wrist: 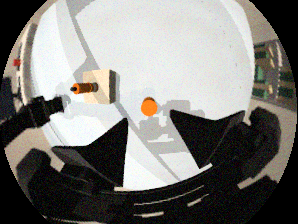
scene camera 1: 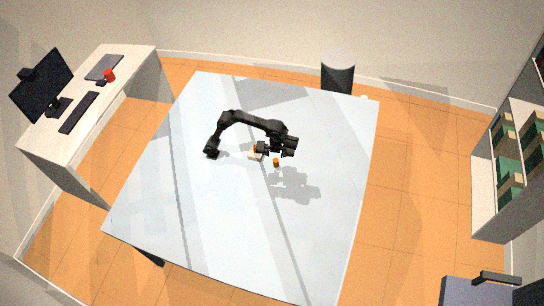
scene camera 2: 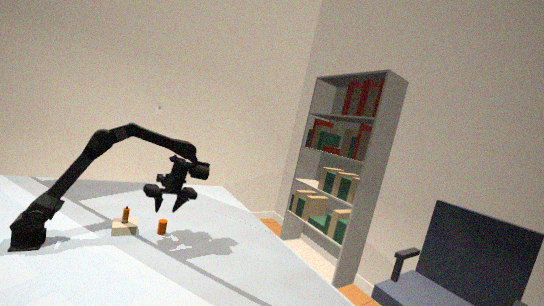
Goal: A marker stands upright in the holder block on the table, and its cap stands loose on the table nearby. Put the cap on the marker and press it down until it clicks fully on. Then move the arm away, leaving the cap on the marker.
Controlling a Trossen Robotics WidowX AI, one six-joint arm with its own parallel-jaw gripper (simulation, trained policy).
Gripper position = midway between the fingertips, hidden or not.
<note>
In view: my gripper [scene camera 2: 164,212].
My gripper also shows in the wrist view [wrist: 149,116].
</note>
